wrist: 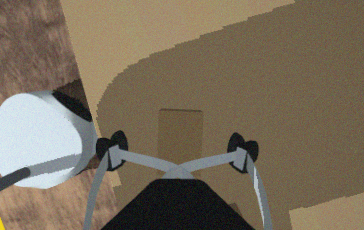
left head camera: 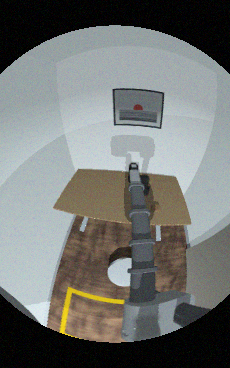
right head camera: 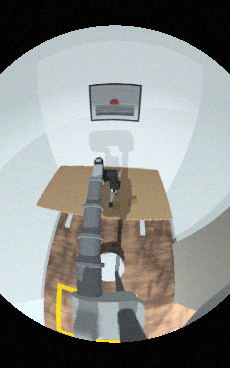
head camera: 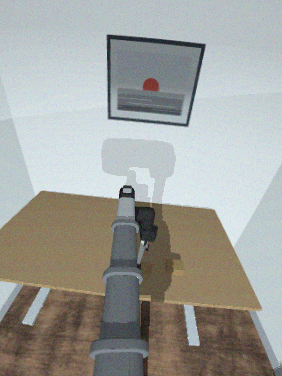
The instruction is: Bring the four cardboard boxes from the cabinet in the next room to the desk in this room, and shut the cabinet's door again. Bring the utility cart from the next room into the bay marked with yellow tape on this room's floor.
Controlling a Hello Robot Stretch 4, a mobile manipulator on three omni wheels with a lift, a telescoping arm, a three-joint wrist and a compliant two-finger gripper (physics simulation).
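Observation:
A small cardboard box (wrist: 180, 131) (head camera: 145, 270) lies in shadow on the desk (head camera: 65, 240) (left head camera: 95, 195) (right head camera: 65, 190) (wrist: 100, 20). My gripper (wrist: 177, 145) (right head camera: 111, 204) is open above this box, with its fingertips wide to either side and apart from it. A second cardboard box (head camera: 178, 270) (left head camera: 155, 205) (right head camera: 134, 198) is on the desk to the right of the gripper. Yellow tape (left head camera: 95, 296) (right head camera: 59, 310) marks the bay on the floor, partly hidden by the arm. The cabinet and the utility cart do not show.
A white round object (left head camera: 118, 272) (right head camera: 111, 269) (wrist: 40, 142) stands on the floor between the desk's front edge and the taped bay, below the arm. A framed picture (head camera: 151, 85) (left head camera: 138, 108) (right head camera: 114, 102) hangs on the wall behind the desk. Side walls stand left and right.

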